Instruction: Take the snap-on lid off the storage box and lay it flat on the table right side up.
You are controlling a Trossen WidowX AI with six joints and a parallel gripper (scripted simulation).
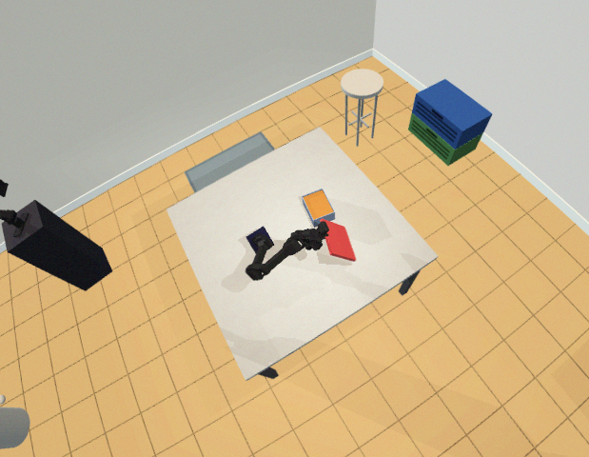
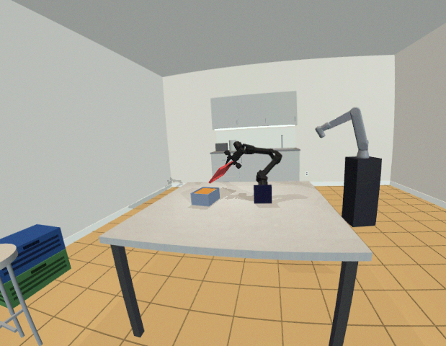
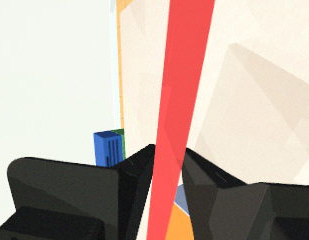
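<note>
Now: the lid 50 mm ahead of my gripper tip, 30 mm to the right of it and 60 mm below it. From my gripper tip the other things lie so: storage box 140 mm ahead, 270 mm to the left, 190 mm below.
</note>
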